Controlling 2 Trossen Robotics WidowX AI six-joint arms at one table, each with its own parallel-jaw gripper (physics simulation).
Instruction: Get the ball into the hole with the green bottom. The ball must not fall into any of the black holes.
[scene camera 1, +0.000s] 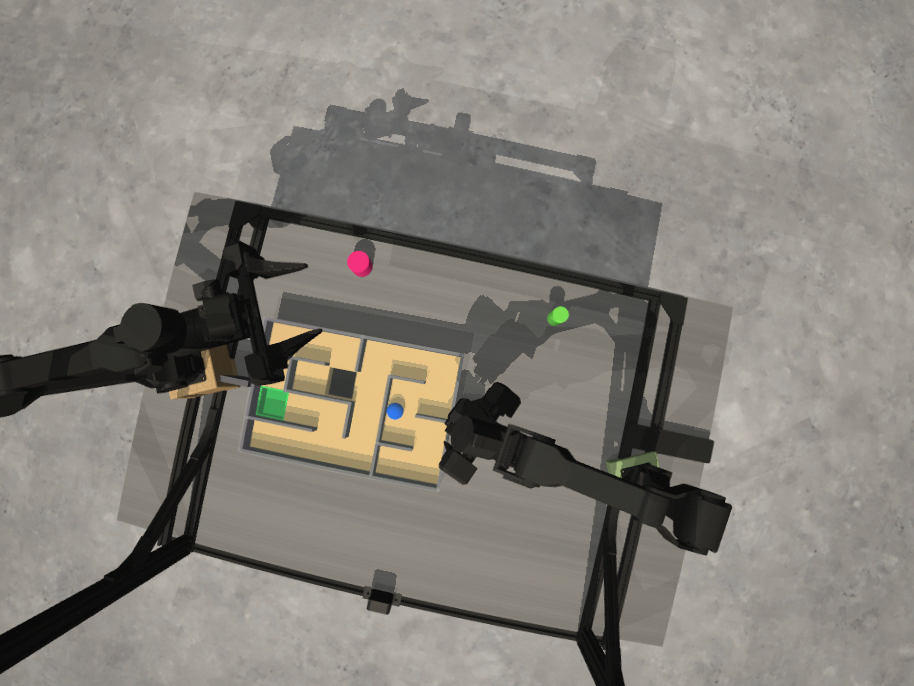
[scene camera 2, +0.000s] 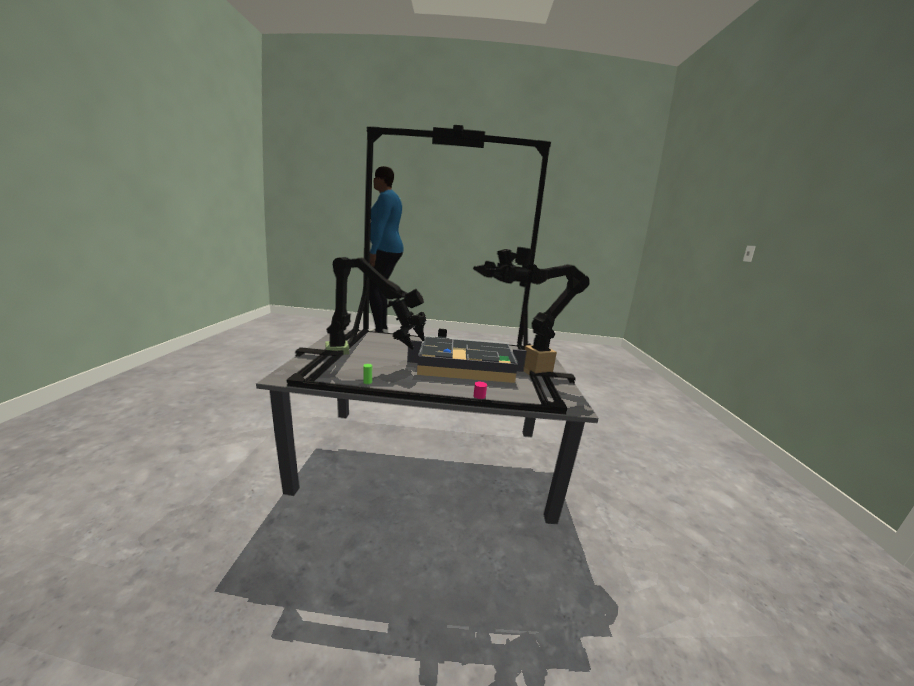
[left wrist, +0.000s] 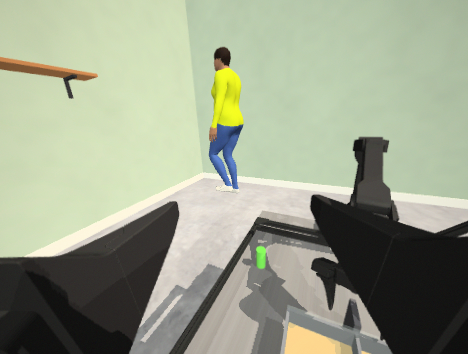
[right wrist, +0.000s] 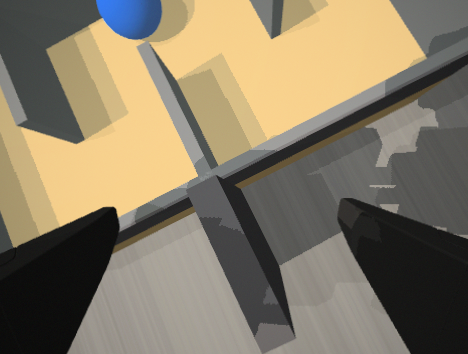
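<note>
The maze box (scene camera 1: 406, 481) (scene camera 2: 465, 372) (left wrist: 320, 322) (right wrist: 325, 116) lies on the table. The blue ball (scene camera 1: 394, 411) (scene camera 2: 447, 350) (right wrist: 131, 17) rests on its tan floor, right of a long inner wall in scene camera 1. The green-bottomed hole (scene camera 1: 272, 403) (scene camera 2: 504, 359) is near the box's left edge, a black hole (scene camera 1: 341, 383) between it and the ball. My right gripper (scene camera 2: 417, 341) (right wrist: 230, 212) is open, its fingers either side of the box's grey handle (right wrist: 245, 270), apart from it. My left gripper (scene camera 1: 313, 298) (scene camera 2: 476, 268) (left wrist: 244, 204) is open and empty, high above the box's left part.
A pink cylinder (scene camera 1: 359, 263) (scene camera 2: 480, 390) and a green cylinder (scene camera 1: 559, 315) (scene camera 2: 367, 373) (left wrist: 261, 258) stand on the table behind the box in scene camera 1. A black frame (scene camera 1: 442, 248) borders the table. A wooden block (scene camera 1: 217, 370) (scene camera 2: 540, 359) is under the left arm.
</note>
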